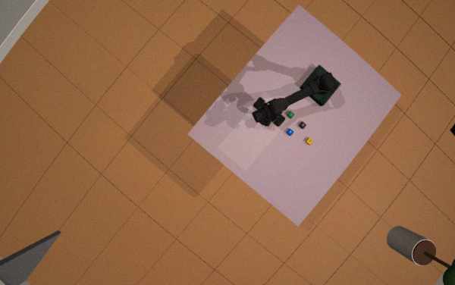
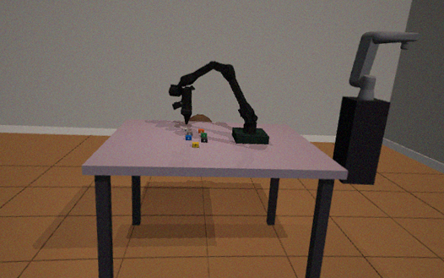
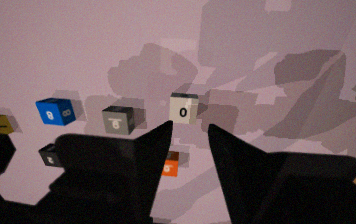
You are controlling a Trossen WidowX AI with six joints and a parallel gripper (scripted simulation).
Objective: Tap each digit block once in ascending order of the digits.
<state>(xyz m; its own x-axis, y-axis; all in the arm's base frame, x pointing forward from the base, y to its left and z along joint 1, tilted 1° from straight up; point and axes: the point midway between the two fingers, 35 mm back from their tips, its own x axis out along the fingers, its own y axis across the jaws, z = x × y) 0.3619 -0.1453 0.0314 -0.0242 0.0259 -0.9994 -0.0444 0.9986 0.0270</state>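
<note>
Now: the white block 10 mm to the left of my gripper tip and 40 mm below it. Round my gripper tip: green block (110 mm behind, 110 mm to the left, 40 mm below); orange block (90 mm behind, 20 mm to the left, 40 mm below); grey block (20 mm behind, 90 mm to the left, 40 mm below).
</note>
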